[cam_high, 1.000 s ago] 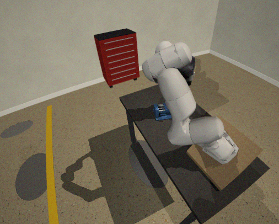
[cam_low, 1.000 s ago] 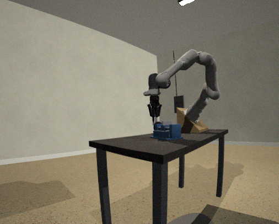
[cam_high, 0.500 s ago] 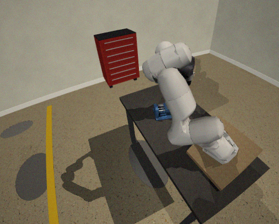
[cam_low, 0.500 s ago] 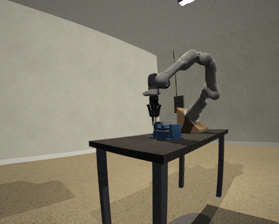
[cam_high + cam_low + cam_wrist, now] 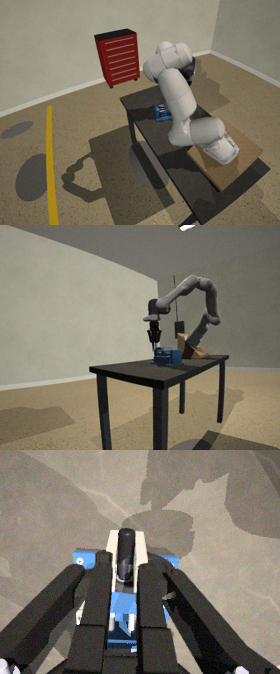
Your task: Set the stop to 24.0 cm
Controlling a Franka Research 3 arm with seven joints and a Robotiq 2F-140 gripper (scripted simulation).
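Now: the handwheel grip 2 cm below my hand.
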